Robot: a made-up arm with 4 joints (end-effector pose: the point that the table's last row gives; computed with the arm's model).
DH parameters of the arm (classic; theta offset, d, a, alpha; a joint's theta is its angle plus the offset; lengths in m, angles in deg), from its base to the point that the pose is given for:
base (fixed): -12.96 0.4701 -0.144 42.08
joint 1: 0 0.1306 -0.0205 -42.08
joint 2: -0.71 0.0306 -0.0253 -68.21
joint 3: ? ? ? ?
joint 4: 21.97 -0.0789 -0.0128 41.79
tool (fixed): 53.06 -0.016 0 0
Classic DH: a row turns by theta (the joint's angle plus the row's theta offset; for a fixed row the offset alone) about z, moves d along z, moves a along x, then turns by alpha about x.
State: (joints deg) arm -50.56 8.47 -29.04 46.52
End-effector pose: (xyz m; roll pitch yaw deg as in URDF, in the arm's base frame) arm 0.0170 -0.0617 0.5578 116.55 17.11 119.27
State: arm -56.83 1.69 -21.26 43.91
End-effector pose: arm 0.0038 -0.0817 0.5233 122.73 11.03 112.16
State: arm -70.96 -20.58 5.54 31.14
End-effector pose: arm -0.0667 -0.1022 0.4484 136.47 1.16 87.06
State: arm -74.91 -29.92 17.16 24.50
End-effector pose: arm -0.0933 -0.0955 0.4320 139.49 0.85 76.28
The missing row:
joint 3: 47.99 0.1923 0.1647 -31.3
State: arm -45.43 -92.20 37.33 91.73
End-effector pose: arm -0.1452 -0.1756 0.4464 170.33 -35.91 14.35
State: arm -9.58 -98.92 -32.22 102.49
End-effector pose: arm -0.1487 -0.2316 0.6507 132.64 5.03 36.39
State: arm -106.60 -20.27 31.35 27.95
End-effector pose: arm -0.1238 -0.0489 0.4077 160.52 -16.03 46.71
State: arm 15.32 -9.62 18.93 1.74
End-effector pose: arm -0.0727 0.0774 0.5401 71.22 45.52 143.07
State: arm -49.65 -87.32 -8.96 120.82
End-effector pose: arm -0.1911 -0.2348 0.5483 172.61 -9.80 8.26
